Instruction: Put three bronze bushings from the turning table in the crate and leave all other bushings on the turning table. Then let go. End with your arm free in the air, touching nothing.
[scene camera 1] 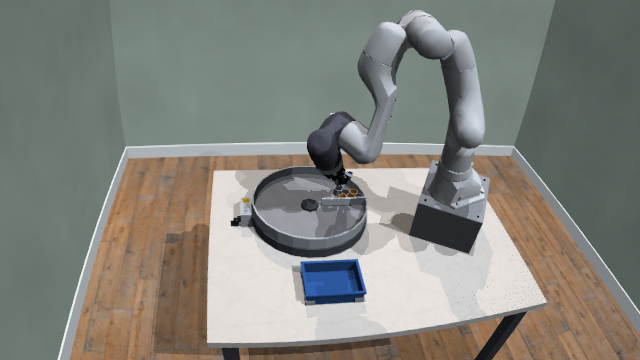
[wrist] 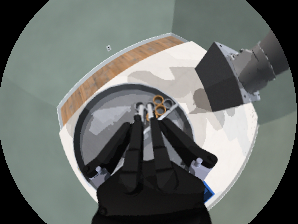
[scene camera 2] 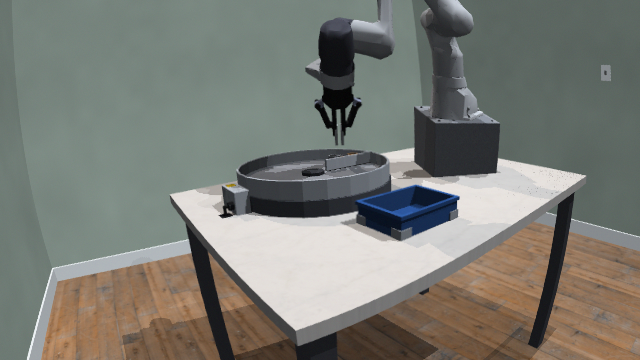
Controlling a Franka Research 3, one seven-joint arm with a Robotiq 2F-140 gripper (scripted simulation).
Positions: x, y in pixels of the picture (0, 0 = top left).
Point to a blue crate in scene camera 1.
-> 335, 281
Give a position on a blue crate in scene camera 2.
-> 390, 219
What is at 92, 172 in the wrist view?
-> The gripper.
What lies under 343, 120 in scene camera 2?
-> The gripper.
